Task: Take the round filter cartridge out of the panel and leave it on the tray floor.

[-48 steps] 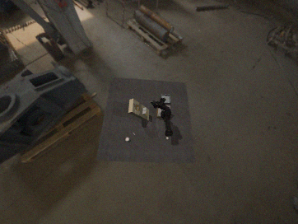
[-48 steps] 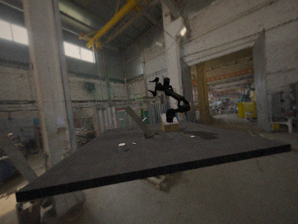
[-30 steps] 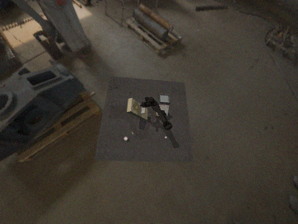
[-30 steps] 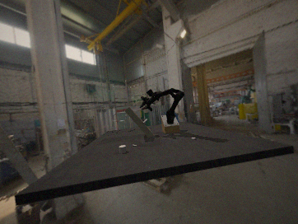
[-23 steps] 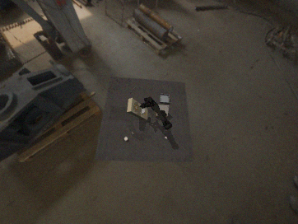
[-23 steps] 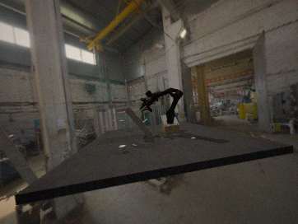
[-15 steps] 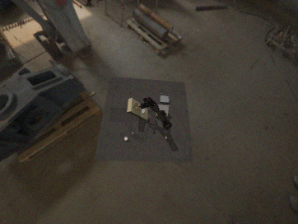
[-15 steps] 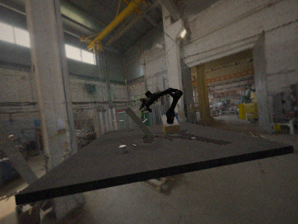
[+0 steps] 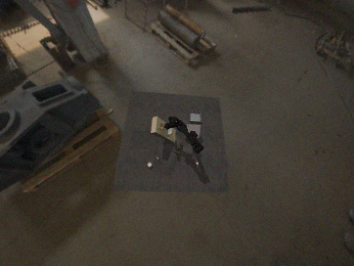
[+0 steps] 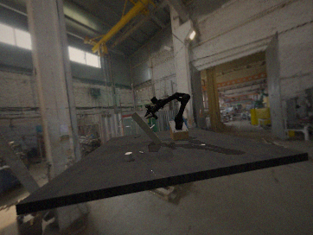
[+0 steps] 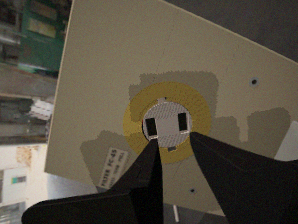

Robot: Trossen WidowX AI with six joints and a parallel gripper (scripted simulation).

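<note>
My gripper tip is 4 cm short of the grey round filter cartridge, 1 cm to the right of it and 3 cm above it. Round my gripper tip: cream service panel 1 cm behind, 10 cm below.
</note>
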